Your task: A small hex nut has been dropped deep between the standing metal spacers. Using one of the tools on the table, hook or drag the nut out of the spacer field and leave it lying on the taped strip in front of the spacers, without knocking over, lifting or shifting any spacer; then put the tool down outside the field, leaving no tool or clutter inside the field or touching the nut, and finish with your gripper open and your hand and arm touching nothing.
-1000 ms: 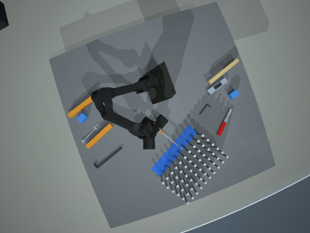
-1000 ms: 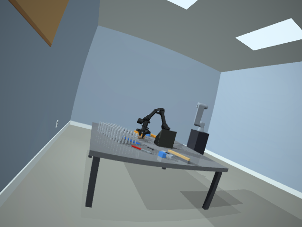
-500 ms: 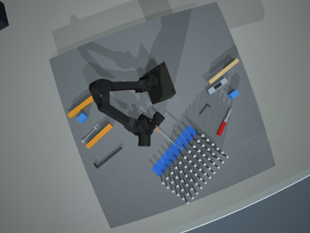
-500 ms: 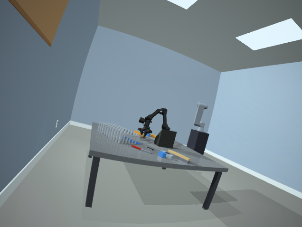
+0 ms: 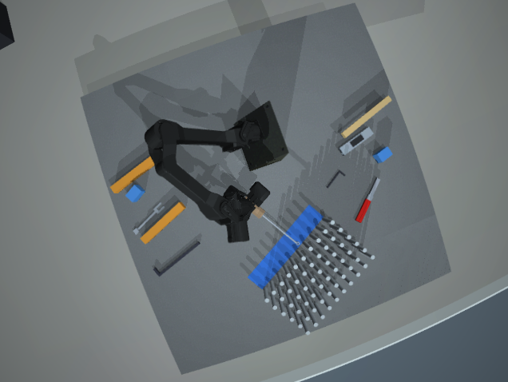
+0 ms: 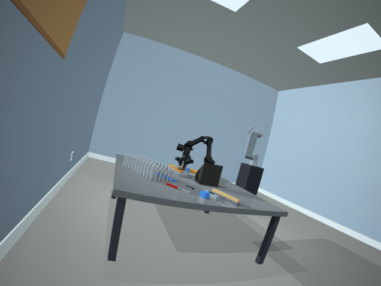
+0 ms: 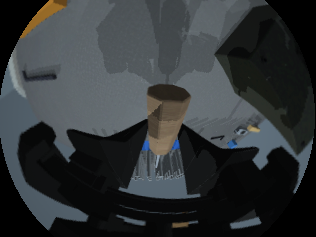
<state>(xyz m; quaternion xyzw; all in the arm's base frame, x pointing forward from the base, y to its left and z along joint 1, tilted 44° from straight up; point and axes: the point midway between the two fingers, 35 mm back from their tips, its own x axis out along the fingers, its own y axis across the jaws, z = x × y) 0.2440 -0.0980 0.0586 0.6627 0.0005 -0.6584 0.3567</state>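
Now: the wooden-handled screwdriver 9 cm ahead of my gripper tip and 5 cm to the left of it. From my gripper tip the other things lie so: wrench 42 cm to the right, 11 cm behind, 8 cm below; blue taped strip 21 cm ahead, 8 cm below, 6 cm to the left; red-handled tool 46 cm to the left, 15 cm ahead, 7 cm below.
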